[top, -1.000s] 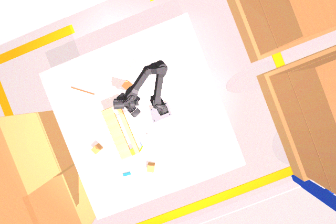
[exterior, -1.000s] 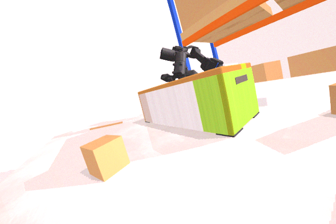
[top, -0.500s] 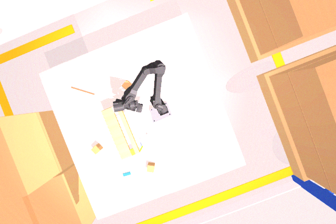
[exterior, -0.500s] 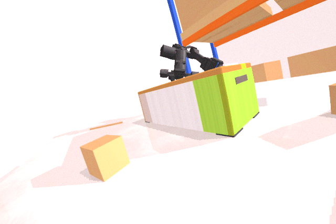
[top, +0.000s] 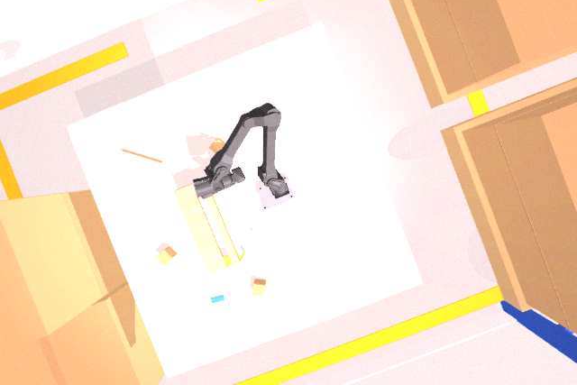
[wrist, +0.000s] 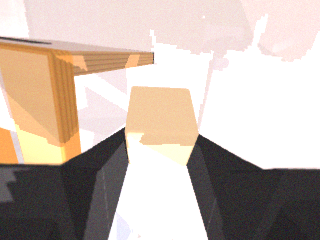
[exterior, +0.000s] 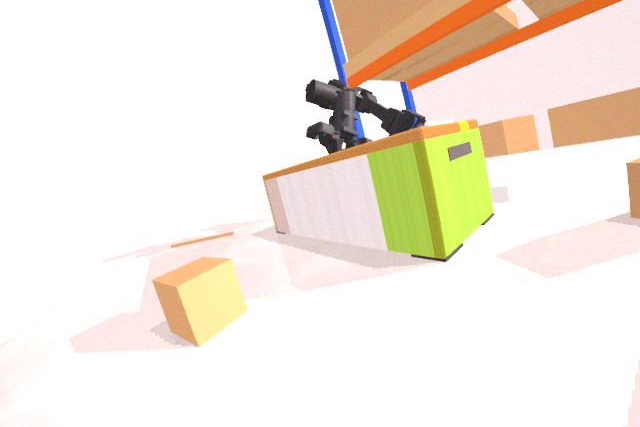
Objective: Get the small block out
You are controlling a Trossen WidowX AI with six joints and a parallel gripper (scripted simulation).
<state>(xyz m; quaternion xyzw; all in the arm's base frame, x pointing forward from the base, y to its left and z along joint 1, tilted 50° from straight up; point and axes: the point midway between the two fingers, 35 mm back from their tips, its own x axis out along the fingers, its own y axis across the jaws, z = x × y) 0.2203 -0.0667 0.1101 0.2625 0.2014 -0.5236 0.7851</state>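
Right now the pale yellow block is 1 cm to the right of my gripper tip and 1 cm above it. The rest, counted from my gripper tip: thin orange stick: 32 cm ahead, 26 cm to the right, 9 cm below; long box: 7 cm ahead, 15 cm to the left, 3 cm below.
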